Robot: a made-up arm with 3 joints. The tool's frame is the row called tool.
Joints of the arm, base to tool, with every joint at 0 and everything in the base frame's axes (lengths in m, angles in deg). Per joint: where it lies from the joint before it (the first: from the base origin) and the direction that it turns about. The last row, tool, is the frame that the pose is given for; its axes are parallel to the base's.
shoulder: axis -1 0 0 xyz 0.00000 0.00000 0.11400
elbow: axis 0 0 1 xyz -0.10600 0.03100 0.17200
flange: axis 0 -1 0 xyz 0.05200 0.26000 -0.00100
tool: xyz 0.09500 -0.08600 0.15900
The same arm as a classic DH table. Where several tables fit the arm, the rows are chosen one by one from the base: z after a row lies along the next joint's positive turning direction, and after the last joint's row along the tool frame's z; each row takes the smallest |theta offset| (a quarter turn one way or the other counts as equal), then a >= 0, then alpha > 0; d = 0 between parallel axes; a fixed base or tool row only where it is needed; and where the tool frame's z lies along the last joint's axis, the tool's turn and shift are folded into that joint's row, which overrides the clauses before.
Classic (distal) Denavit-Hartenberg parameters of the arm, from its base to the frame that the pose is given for. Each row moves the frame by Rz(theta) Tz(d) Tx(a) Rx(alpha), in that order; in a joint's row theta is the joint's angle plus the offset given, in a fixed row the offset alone. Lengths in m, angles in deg.
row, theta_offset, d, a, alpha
base (fixed), -90.00, 0.1140, 0.0000, 90.00
shoulder, 0.00, 0.1060, -0.0310, -90.00
elbow, 90.00, 0.1710, 0.0520, 90.00
flange, 0.00, -0.1740, 0.0950, -90.00
tool (fixed), 0.00, 0.1590, 0.0000, 0.00

